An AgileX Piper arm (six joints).
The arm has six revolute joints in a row. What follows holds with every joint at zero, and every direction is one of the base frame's.
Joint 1 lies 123 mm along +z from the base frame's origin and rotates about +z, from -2.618 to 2.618 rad.
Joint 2 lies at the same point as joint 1 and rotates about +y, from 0 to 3.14 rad.
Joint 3 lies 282.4 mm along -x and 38.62 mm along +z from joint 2 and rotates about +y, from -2.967 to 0 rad.
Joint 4 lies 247.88 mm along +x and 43.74 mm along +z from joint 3 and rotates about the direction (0.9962, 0, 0.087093), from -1.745 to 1.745 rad.
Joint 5 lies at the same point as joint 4 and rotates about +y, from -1.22 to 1.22 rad.
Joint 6 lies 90.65 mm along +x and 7.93 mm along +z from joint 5 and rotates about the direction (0.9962, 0, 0.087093), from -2.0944 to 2.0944 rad.
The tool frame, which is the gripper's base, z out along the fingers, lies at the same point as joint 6; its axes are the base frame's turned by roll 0, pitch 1.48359 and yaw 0 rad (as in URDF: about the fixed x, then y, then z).
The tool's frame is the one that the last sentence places.
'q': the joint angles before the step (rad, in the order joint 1, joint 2, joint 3, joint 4, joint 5, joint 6). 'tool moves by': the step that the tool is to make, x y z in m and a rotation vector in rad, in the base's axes. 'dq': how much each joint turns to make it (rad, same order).
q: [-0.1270 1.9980 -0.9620 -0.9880 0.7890 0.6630]
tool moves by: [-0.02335 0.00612 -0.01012 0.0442 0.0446 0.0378]
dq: [0.0000 -0.0290 0.1060 -0.0040 -0.0590 -0.0090]
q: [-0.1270 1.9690 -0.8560 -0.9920 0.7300 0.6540]
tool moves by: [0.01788 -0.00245 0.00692 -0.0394 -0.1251 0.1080]
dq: [0.0000 -0.0050 -0.0160 -0.2000 -0.0829 0.1240]
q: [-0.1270 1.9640 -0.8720 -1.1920 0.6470 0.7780]
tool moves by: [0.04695 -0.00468 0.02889 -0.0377 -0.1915 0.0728]
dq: [0.0000 0.0120 -0.1560 -0.1190 -0.0471 0.0650]
